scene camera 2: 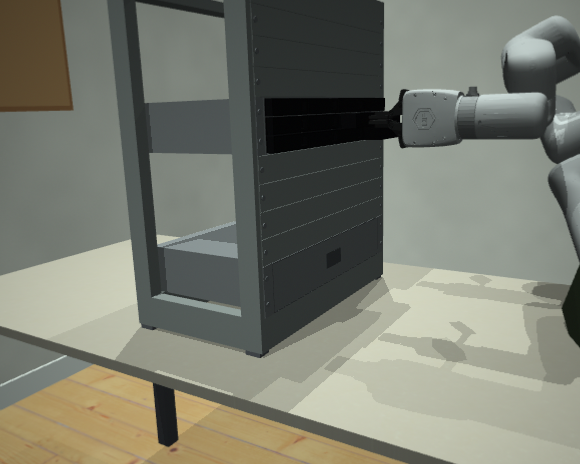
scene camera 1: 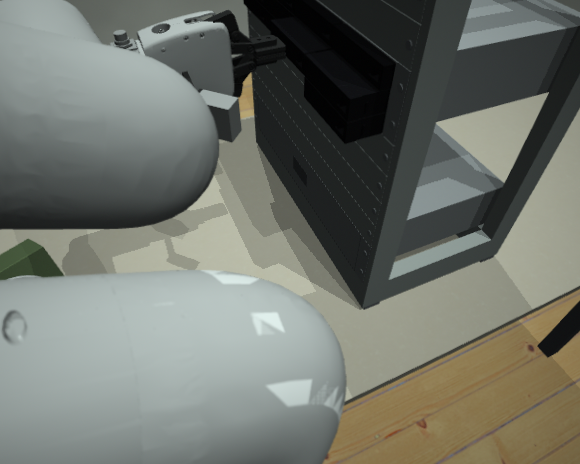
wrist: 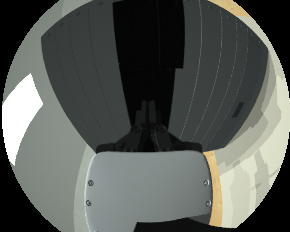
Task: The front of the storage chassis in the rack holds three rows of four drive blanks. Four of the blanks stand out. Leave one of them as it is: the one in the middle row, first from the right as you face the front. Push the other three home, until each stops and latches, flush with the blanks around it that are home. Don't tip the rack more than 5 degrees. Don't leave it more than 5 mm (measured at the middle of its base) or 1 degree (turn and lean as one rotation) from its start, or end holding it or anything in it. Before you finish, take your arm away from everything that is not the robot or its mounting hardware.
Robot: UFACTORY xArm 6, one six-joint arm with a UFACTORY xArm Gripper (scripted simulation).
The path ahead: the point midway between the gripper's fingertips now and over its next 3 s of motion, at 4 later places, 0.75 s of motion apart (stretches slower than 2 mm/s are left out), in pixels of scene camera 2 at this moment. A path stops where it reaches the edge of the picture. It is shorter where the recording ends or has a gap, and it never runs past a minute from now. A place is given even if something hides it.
My gripper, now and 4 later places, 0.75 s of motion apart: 371,119; 365,119; 360,119; 354,120; 352,120
